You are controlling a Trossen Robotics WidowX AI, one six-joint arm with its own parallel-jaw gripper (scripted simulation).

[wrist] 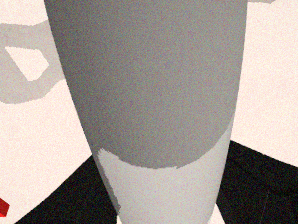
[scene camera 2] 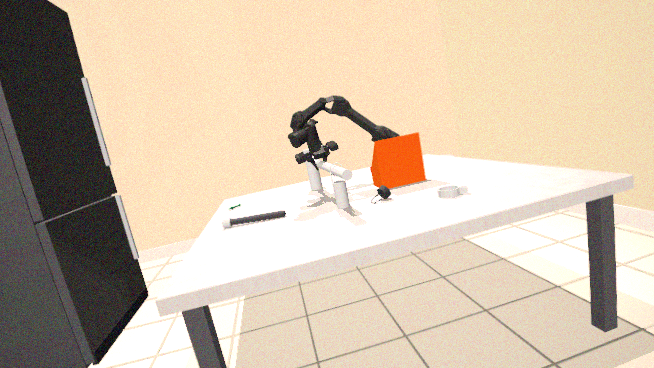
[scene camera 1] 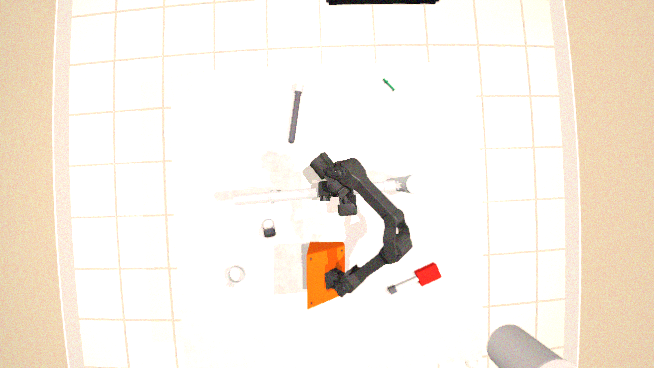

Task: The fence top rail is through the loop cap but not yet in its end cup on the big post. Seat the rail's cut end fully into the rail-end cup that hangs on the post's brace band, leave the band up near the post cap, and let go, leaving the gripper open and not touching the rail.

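Observation:
Gripper, mine [wrist: 155, 146], visible. Top rail [scene camera 1: 312, 192] [wrist: 155, 94], visible too.

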